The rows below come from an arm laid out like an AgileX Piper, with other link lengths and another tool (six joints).
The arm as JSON. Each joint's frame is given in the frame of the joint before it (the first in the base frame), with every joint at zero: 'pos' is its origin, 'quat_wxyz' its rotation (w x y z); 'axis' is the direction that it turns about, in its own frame. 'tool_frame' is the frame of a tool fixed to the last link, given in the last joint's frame.
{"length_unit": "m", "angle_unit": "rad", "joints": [
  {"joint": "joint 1", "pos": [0.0, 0.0, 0.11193], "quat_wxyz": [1.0, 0.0, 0.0, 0.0], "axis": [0.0, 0.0, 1.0]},
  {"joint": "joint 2", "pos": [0.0, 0.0, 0.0], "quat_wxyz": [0.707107, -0.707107, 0.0, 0.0], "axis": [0.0, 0.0, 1.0]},
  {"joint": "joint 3", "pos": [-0.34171, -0.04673, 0.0], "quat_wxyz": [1.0, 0.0, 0.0, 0.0], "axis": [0.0, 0.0, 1.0]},
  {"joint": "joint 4", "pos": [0.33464, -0.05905, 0.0], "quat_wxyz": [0.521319, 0.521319, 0.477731, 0.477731], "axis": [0.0, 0.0, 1.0]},
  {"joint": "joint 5", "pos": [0.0, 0.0, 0.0], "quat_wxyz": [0.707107, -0.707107, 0.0, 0.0], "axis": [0.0, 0.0, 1.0]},
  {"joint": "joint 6", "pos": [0.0, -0.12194, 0.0], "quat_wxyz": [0.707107, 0.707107, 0.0, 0.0], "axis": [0.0, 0.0, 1.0]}
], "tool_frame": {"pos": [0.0, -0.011, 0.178], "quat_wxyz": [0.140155, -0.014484, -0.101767, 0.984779]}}
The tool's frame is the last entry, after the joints.
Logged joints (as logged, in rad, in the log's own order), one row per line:
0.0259 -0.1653 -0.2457 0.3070 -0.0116 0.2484
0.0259 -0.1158 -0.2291 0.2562 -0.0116 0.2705
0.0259 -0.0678 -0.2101 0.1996 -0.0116 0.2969
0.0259 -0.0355 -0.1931 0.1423 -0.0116 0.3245
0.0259 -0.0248 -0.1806 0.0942 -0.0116 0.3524
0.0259 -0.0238 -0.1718 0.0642 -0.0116 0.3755
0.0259 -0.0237 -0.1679 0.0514 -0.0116 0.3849
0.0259 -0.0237 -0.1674 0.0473 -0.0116 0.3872
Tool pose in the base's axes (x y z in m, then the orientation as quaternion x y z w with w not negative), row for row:
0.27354 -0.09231 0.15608 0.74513 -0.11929 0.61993 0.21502
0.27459 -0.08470 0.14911 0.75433 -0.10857 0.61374 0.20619
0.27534 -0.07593 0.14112 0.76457 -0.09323 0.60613 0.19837
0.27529 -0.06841 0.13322 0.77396 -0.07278 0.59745 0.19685
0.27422 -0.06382 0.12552 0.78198 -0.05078 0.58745 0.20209
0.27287 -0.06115 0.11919 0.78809 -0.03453 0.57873 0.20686
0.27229 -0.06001 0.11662 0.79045 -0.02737 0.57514 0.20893
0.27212 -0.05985 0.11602 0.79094 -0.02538 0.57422 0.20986
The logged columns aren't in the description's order. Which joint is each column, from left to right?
Columns, left to right: joint 3, joint 4, joint 1, joint 6, joint 2, joint 5.
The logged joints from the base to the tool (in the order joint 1, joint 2, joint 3, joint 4, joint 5, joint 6), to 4 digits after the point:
-0.2457 -0.0116 0.0259 -0.1653 0.2484 0.3070
-0.2291 -0.0116 0.0259 -0.1158 0.2705 0.2562
-0.2101 -0.0116 0.0259 -0.0678 0.2969 0.1996
-0.1931 -0.0116 0.0259 -0.0355 0.3245 0.1423
-0.1806 -0.0116 0.0259 -0.0248 0.3524 0.0942
-0.1718 -0.0116 0.0259 -0.0238 0.3755 0.0642
-0.1679 -0.0116 0.0259 -0.0237 0.3849 0.0514
-0.1674 -0.0116 0.0259 -0.0237 0.3872 0.0473

